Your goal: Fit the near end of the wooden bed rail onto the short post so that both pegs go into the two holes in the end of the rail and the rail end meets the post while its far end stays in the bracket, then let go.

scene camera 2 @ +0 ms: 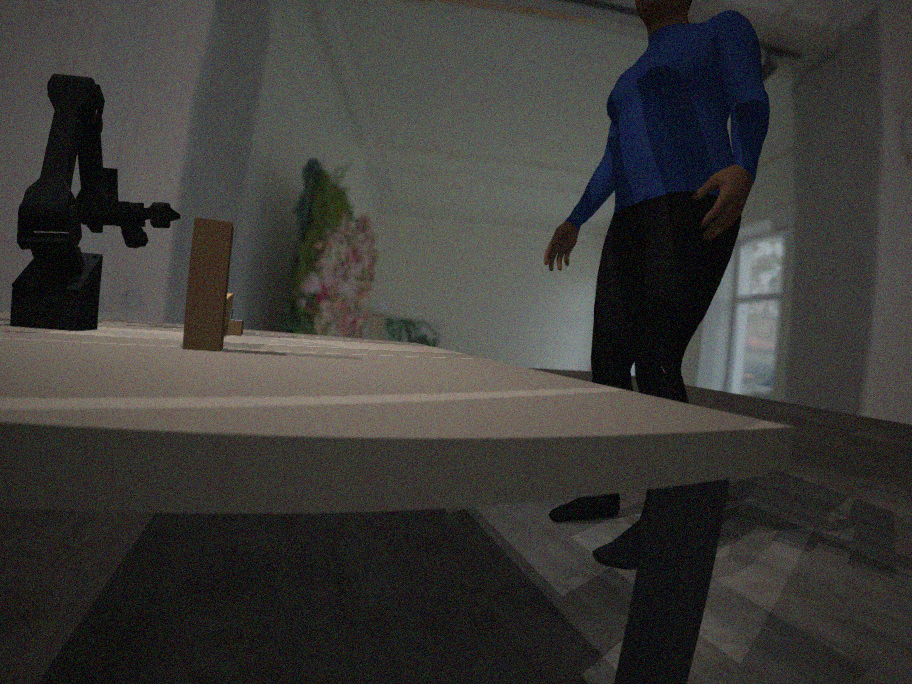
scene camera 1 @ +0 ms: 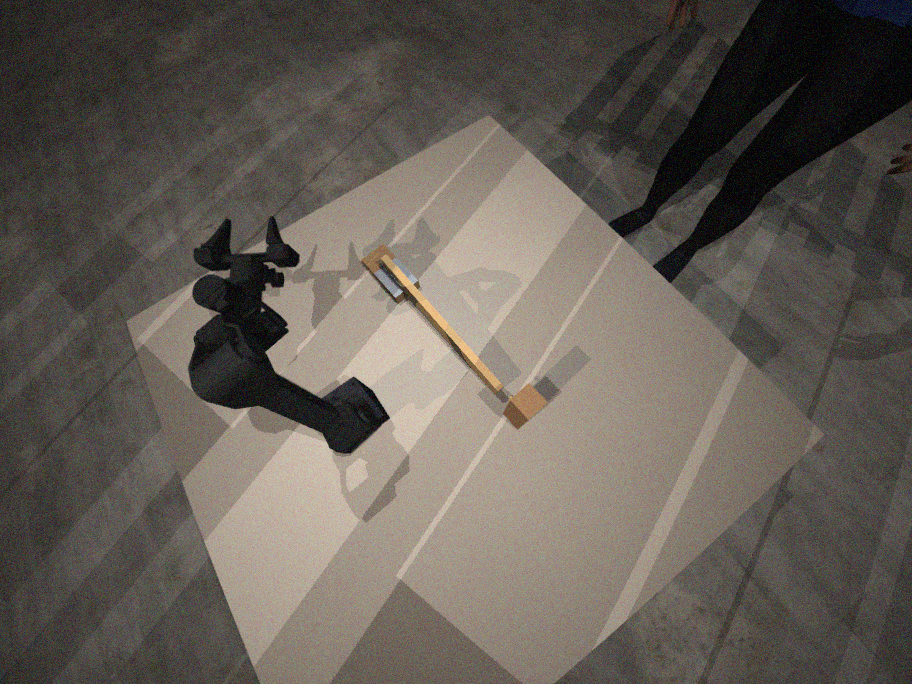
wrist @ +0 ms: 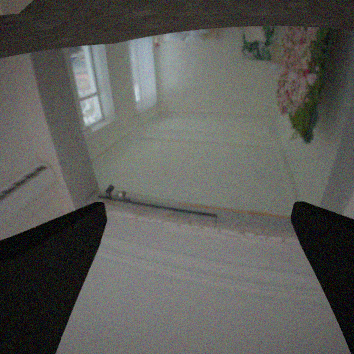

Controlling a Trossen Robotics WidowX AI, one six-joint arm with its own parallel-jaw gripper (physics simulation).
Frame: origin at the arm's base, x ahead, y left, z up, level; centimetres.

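Seen in the pictures: gripper, fingertip midpoint: [scene camera 1: 250,218] [wrist: 200,212]; arm's base, link origin: [scene camera 2: 61,271] [scene camera 1: 353,413].
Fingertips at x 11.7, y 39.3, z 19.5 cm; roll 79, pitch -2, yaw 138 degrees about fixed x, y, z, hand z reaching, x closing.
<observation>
Pixels of each thing's middle, then the offset from my fingertips to it. "pt": a spot on its surface instead. Level surfaces: height alone.
- wooden bed rail, body centre: [scene camera 2: 221,313] [scene camera 1: 439,322] dx +16.9, dy -35.1, dz -24.5 cm
- bracket, surface spot: [scene camera 1: 390,284] pt dx +15.5, dy -17.1, dz -26.0 cm
- short post, surface spot: [scene camera 2: 208,284] pt dx +15.2, dy -66.3, dz -20.5 cm
- light table top, surface height: dz -29.6 cm
The wooden bed rail [scene camera 1: 449,330] lies slantwise across the table in scene camera 1. Its far end is at the bracket [scene camera 1: 390,284], which has grey side plates on a brown base. Its near end is beside the short post [scene camera 1: 525,403] [scene camera 2: 208,284], a brown upright block, with a small gap where thin pegs faintly show. Whether the pegs enter the holes cannot be seen. My gripper [scene camera 1: 250,220] [scene camera 2: 179,215] [wrist: 200,212] is open and empty, raised above the table, left of the bracket in scene camera 1 and away from the rail. The rail does not show in the wrist view.
The light table top [scene camera 1: 648,471] [scene camera 2: 412,397] carries the arm's base [scene camera 1: 356,415] [scene camera 2: 56,292], left of the rail in scene camera 1. A person [scene camera 1: 766,110] [scene camera 2: 670,169] in a blue top and black trousers stands beyond the table's edge.
</observation>
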